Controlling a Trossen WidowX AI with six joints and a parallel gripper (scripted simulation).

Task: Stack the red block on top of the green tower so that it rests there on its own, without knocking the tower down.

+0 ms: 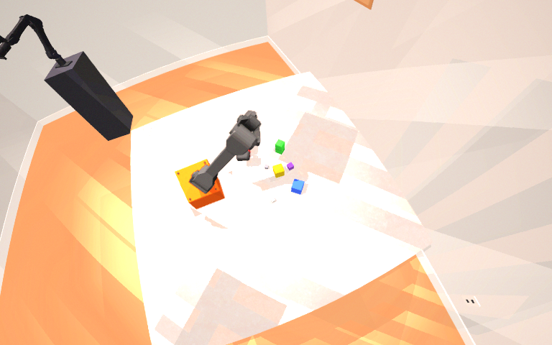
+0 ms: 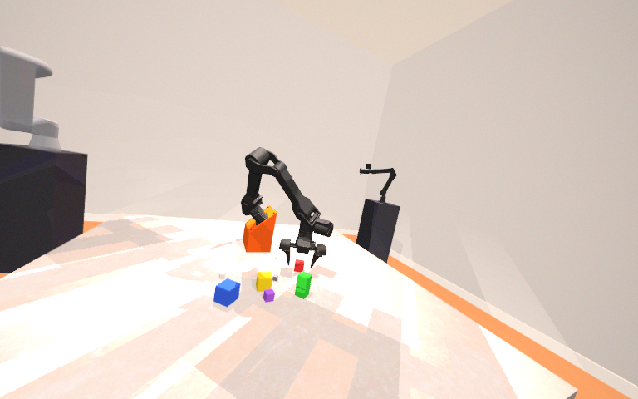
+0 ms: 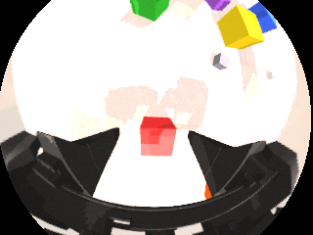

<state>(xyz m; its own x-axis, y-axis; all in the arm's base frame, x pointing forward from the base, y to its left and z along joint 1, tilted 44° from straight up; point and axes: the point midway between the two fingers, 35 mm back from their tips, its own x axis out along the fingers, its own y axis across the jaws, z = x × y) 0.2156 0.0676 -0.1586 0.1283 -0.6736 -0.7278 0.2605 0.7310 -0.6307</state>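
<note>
The small purple cube lies 19 cm ahead of my gripper tip and 14 cm to the right of it. Round my gripper tip: blue cube (18 cm ahead, 26 cm to the right, 1 cm above); then yellow cube (12 cm ahead, 15 cm to the right, 1 cm above); then red block (right at my gripper tip).
</note>
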